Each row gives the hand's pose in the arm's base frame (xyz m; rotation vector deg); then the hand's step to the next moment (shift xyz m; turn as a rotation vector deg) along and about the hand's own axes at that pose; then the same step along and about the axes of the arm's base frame.
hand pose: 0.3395 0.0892 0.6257 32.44 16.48 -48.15
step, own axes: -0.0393 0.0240 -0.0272 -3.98 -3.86 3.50
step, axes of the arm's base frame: -0.0073 0.0528 0.0042 -5.44 -1.61 3.29
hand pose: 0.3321 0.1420 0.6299 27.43 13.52 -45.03
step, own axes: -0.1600 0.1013 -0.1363 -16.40 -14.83 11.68
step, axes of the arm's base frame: -0.0404 0.2284 -0.0253 -21.71 -4.62 11.51
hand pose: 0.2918 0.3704 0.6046 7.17 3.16 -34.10
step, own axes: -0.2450 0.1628 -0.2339 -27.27 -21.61 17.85
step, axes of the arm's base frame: -0.1147 0.3009 -0.1937 -34.42 -4.97 17.89
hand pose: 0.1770 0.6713 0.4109 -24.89 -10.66 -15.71
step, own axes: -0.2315 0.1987 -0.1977 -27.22 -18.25 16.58
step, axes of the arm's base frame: -0.1360 0.1378 -0.3077 -33.21 -2.61 15.46
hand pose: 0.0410 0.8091 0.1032 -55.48 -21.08 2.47
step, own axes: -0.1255 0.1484 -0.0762 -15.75 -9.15 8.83
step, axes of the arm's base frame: -0.0741 -0.0009 -0.1952 -18.79 -1.32 7.41
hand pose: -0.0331 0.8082 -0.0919 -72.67 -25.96 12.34
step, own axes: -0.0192 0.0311 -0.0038 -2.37 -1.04 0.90
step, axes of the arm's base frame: -0.0126 -0.0019 -0.0345 -2.61 -0.47 0.70
